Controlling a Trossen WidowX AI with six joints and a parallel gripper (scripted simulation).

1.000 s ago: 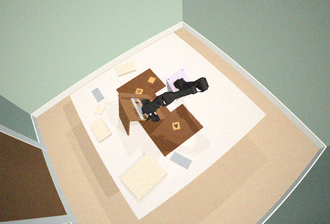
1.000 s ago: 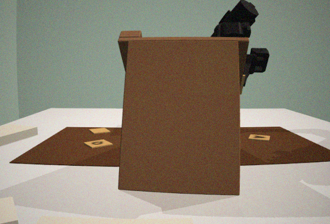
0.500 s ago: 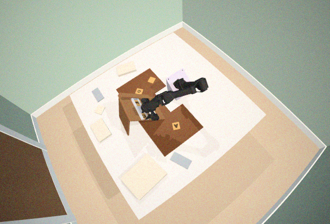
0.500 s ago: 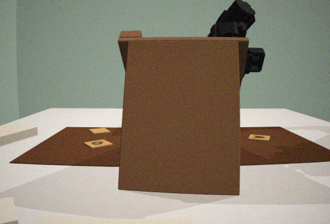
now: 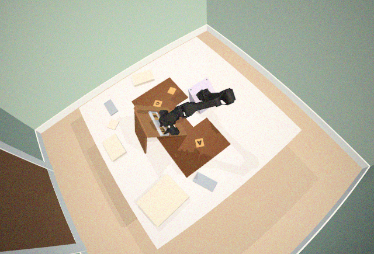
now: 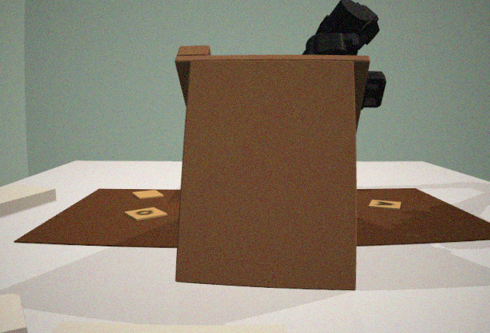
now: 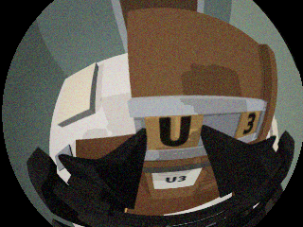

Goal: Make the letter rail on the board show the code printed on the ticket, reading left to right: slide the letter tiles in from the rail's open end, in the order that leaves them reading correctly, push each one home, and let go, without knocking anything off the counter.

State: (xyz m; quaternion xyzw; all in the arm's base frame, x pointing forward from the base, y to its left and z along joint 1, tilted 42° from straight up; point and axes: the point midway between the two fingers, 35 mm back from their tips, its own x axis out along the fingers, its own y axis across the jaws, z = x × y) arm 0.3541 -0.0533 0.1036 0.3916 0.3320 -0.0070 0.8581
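The white ticket lies 8 cm below my gripper tip, 7 cm behind it and 1 cm to the left of it. Also, from my gripper tip: brown mat 19 cm behind, 17 cm below, 5 cm to the right.
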